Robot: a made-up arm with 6 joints.
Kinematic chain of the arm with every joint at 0, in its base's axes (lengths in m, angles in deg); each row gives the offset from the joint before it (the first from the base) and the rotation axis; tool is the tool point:
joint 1: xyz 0 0 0.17 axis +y
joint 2: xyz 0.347 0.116 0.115 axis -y
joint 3: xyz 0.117 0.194 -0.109 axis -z
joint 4: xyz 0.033 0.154 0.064 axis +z
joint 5: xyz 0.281 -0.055 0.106 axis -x
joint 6: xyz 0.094 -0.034 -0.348 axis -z
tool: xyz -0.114 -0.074 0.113
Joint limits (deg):
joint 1: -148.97..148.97
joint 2: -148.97..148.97
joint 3: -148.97..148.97
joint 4: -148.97..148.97
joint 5: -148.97..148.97
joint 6: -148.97..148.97
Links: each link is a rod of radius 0.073 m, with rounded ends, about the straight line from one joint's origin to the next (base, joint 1, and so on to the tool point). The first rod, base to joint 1, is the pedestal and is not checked.
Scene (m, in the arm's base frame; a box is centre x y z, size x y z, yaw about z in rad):
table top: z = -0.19
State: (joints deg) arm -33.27 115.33 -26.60 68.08 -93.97 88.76
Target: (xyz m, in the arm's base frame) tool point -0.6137 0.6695 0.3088
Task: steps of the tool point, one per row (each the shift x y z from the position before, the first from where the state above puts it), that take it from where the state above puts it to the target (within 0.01 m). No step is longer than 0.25 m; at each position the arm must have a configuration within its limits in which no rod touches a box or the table.
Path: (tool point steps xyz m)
1: -0.1915 0.0687 0.0952
2: -0.2294 0.0124 0.0465
3: -0.2357 -0.0493 -0.0161
4: -0.2058 -0.1081 -0.0781

